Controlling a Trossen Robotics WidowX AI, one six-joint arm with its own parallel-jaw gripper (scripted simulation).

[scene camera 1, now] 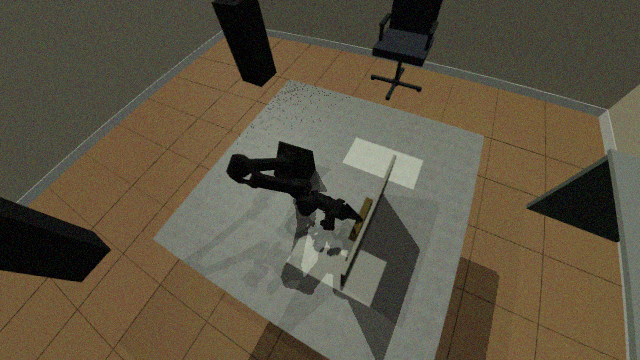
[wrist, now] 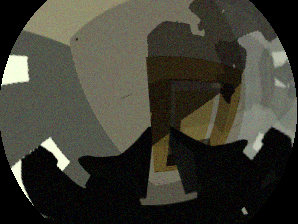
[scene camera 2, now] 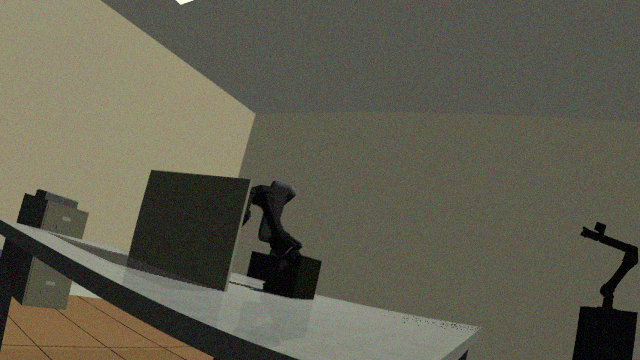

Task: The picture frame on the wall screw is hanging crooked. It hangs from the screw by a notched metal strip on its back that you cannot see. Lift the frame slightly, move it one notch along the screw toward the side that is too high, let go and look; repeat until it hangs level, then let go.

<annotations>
The gripper shows in scene camera 1 and in the wrist view; in scene camera 2 it is hidden by a thin upright wall panel. One and the same spot on the gripper: point(wrist: 222, 170) is point(scene camera 1: 340, 216).
</annotations>
